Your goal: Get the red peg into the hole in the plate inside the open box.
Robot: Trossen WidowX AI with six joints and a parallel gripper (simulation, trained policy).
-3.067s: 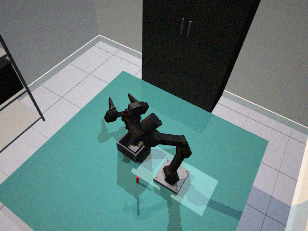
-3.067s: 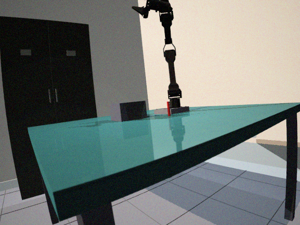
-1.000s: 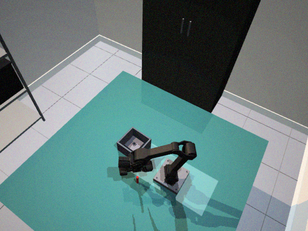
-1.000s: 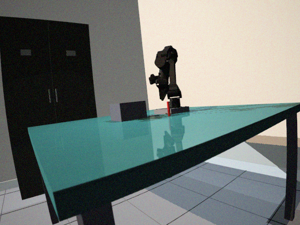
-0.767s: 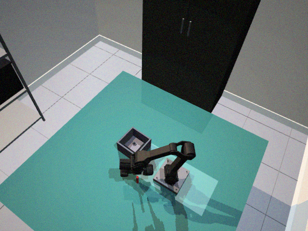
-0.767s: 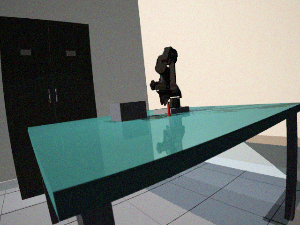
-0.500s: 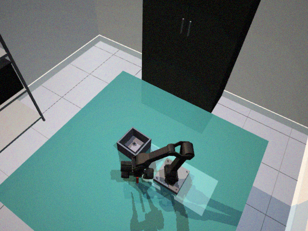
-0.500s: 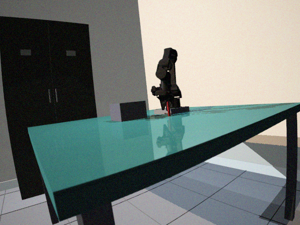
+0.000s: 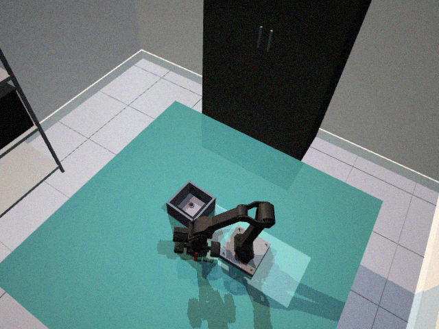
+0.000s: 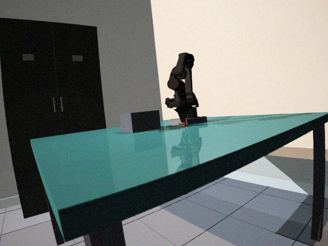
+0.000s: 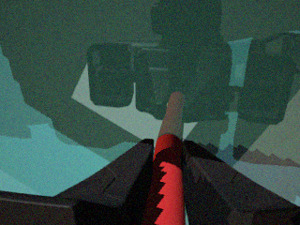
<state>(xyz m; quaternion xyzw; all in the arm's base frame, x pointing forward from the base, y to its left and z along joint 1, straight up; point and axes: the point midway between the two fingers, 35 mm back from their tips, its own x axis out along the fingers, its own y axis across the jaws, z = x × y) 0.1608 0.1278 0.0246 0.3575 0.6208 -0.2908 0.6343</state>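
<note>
My gripper tip is 170 mm short of the plate with hole, 160 mm to the left of it and 20 mm below it. Round my gripper tip: dark grey box (170 mm ahead, 160 mm to the right); red peg (10 mm behind, 10 mm to the left, 20 mm above).
</note>
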